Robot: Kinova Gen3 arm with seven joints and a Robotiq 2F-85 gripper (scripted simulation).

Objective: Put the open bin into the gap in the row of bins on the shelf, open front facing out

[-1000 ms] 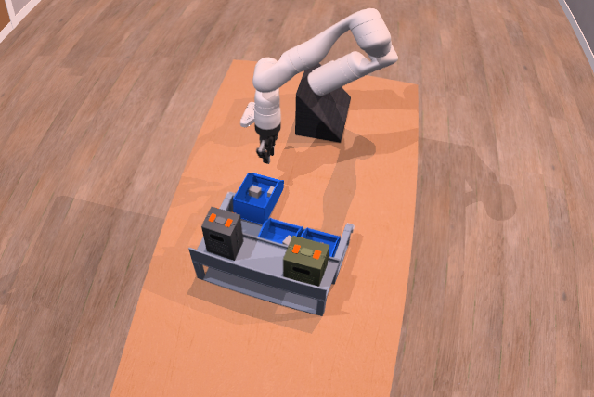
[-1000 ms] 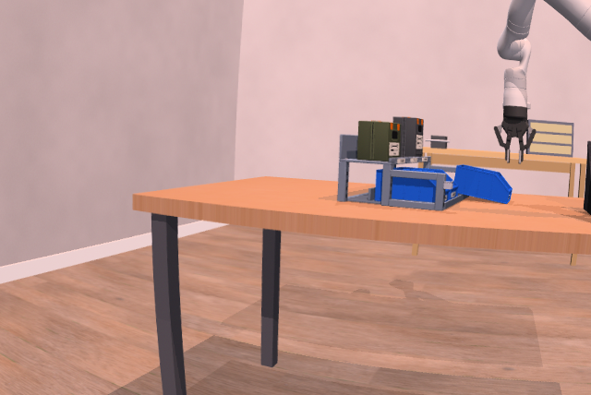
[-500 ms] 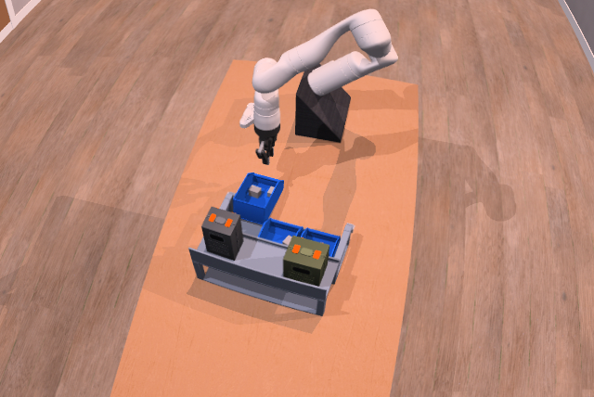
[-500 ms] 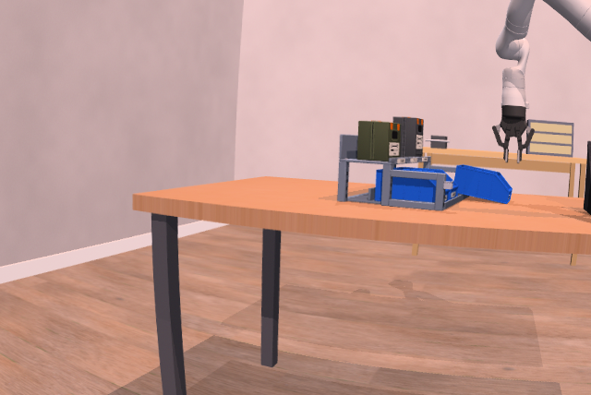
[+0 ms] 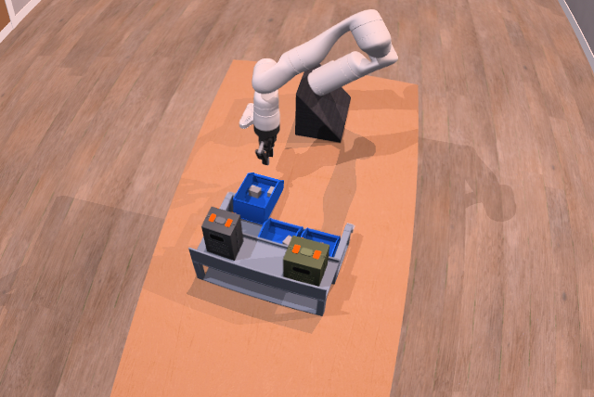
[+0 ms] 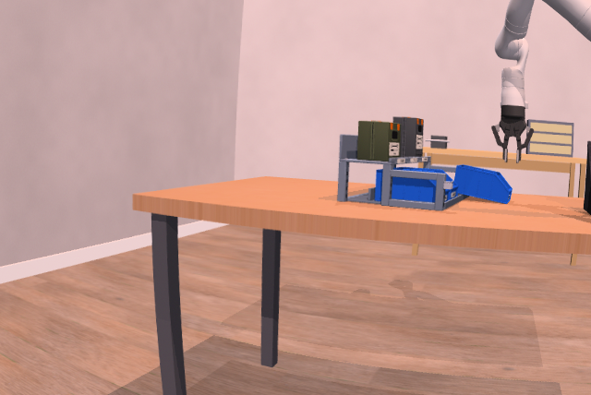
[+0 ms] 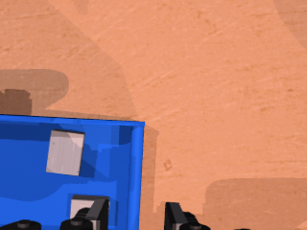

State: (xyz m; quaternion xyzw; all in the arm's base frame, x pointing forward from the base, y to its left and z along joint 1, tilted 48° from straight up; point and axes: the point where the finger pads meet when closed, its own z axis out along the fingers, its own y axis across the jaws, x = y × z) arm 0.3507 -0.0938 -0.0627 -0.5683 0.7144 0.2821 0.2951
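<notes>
The grey block is 50 mm ahead of my hand, 30 mm to the right of it and 110 mm below it. The rest, counted from my hand: grey shelf: 280 mm ahead, 60 mm to the left, 60 mm below; dark grey box: 320 mm ahead, 70 mm to the right, 30 mm above; olive box: 370 mm ahead, 160 mm to the left, 20 mm above.
</notes>
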